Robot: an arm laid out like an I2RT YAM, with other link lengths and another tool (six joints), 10 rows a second.
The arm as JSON. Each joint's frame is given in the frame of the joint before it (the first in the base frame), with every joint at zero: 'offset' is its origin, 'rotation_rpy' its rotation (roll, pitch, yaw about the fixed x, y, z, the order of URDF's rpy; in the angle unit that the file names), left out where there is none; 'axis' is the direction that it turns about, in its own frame. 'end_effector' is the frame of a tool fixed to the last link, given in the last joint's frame.
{
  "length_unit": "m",
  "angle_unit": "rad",
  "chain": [
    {
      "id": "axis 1",
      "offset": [
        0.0,
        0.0,
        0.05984
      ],
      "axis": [
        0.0,
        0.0,
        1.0
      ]
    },
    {
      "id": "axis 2",
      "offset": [
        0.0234,
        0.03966,
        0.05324
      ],
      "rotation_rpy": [
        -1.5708,
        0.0,
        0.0
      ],
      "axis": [
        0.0,
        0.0,
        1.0
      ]
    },
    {
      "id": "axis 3",
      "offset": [
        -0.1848,
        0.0,
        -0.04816
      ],
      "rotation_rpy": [
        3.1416,
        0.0,
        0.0
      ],
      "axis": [
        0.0,
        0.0,
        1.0
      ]
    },
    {
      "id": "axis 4",
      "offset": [
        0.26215,
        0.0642,
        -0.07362
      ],
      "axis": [
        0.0,
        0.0,
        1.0
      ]
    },
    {
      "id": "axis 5",
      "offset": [
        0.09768,
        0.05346,
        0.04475
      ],
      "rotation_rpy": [
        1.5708,
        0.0,
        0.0
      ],
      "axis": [
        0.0,
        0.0,
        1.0
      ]
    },
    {
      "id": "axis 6",
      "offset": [
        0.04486,
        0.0,
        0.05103
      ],
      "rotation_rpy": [
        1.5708,
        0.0,
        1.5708
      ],
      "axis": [
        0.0,
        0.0,
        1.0
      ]
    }
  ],
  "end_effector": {
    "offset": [
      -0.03,
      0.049,
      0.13
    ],
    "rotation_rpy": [
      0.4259,
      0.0,
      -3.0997
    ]
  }
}
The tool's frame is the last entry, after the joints.
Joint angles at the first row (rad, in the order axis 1, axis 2, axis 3, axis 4, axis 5, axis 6):
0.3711 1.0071 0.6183 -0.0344 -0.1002 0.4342
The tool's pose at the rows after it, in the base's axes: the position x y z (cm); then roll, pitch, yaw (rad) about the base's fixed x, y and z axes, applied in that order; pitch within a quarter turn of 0, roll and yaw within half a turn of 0:
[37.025 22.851 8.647 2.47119 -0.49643 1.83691]
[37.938 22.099 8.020 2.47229 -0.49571 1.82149]
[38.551 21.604 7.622 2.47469 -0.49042 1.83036]
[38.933 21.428 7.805 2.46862 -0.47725 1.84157]
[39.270 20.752 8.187 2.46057 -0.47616 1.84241]
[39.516 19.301 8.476 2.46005 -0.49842 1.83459]
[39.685 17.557 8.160 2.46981 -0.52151 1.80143]
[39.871 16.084 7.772 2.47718 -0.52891 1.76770]
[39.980 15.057 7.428 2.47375 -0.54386 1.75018]
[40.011 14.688 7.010 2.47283 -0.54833 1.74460]
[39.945 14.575 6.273 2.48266 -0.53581 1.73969]
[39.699 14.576 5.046 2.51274 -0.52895 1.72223]
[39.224 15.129 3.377 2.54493 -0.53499 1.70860]
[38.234 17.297 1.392 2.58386 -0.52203 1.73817]
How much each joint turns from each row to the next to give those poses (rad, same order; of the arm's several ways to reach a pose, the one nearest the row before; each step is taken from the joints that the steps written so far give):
-0.0390 0.0457 -0.0049 0.0548 -0.0590 0.0004
-0.0273 0.0427 0.0060 0.0347 -0.0110 -0.0057
-0.0251 0.0403 0.0174 0.0170 -0.0298 -0.0195
-0.0086 0.0175 0.0204 -0.0016 -0.0100 -0.0195
-0.0231 -0.0047 0.0061 -0.0058 -0.0181 -0.0095
-0.0529 -0.0186 -0.0093 -0.0093 -0.0500 0.0021
-0.0542 -0.0204 -0.0267 -0.0010 -0.0327 0.0102
-0.0404 -0.0141 -0.0215 0.0009 -0.0123 0.0019
-0.0325 -0.0087 -0.0270 0.0226 -0.0183 0.0087
-0.0117 0.0037 -0.0158 0.0204 -0.0071 0.0019
0.0004 0.0120 -0.0080 0.0087 0.0059 -0.0128
0.0047 0.0209 -0.0089 0.0028 0.0103 -0.0058
0.0179 0.0331 -0.0231 0.0316 0.0117 0.0111
0.0642 0.0639 -0.0012 0.0304 0.0201 -0.0054

